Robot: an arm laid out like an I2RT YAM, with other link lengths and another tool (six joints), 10 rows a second.
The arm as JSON. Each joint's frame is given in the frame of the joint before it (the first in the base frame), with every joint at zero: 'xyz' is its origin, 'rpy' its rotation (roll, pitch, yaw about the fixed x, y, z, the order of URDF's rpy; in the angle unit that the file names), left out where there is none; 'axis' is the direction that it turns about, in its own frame. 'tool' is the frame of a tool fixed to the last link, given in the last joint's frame.
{
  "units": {
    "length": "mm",
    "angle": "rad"
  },
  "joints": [
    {
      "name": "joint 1",
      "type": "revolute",
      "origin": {
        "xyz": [
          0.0,
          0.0,
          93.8
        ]
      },
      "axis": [
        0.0,
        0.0,
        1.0
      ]
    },
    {
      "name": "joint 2",
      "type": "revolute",
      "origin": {
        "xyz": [
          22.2,
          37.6,
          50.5
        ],
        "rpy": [
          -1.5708,
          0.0,
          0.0
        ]
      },
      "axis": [
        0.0,
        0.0,
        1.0
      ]
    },
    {
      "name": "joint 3",
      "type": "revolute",
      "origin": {
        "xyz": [
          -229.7,
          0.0,
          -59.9
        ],
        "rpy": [
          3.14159,
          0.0,
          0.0
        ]
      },
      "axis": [
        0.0,
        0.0,
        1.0
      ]
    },
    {
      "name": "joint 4",
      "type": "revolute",
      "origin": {
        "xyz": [
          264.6,
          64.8,
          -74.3
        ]
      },
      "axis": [
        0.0,
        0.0,
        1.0
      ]
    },
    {
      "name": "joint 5",
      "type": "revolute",
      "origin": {
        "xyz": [
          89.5,
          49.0,
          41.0
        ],
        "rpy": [
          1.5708,
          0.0,
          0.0
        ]
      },
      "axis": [
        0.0,
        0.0,
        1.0
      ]
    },
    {
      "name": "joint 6",
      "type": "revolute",
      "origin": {
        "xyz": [
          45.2,
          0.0,
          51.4
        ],
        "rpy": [
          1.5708,
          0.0,
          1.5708
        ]
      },
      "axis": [
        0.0,
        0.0,
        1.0
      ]
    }
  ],
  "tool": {
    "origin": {
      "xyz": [
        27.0,
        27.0,
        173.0
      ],
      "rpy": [
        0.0,
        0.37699,
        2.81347
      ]
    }
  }
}
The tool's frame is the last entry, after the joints.
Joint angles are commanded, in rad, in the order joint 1, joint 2, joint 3, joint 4, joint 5, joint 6. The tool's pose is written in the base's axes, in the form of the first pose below.
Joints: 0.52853 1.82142 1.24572 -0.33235 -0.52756 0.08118
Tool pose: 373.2 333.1 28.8; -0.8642 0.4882 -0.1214; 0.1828 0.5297 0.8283; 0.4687 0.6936 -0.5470
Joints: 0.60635 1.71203 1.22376 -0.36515 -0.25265 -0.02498
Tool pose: 388.2 316.4 54.1; -0.9384 0.3435 0.0378; 0.2652 0.6457 0.7161; 0.2215 0.6820 -0.6970
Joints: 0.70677 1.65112 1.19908 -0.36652 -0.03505 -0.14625
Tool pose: 387.6 315.2 73.4; -0.9704 0.1892 0.1498; 0.2413 0.7618 0.6011; -0.0004 0.6195 -0.7850
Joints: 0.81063 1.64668 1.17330 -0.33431 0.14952 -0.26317
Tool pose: 381.6 322.6 78.5; -0.9696 0.0535 0.2387; 0.1675 0.8562 0.4887; -0.1783 0.5138 -0.8392
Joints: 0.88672 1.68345 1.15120 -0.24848 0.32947 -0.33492
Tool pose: 386.0 327.6 80.1; -0.9341 -0.0114 0.3567; 0.1400 0.9076 0.3958; -0.3283 0.4197 -0.8462
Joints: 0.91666 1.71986 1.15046 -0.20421 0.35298 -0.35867
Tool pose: 383.3 340.3 73.2; -0.9292 -0.0480 0.3665; 0.1061 0.9152 0.3887; -0.3541 0.4000 -0.8453
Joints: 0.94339 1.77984 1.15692 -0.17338 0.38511 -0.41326
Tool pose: 381.0 348.3 56.9; -0.9242 -0.0930 0.3704; 0.0436 0.9378 0.3444; -0.3794 0.3345 -0.8627
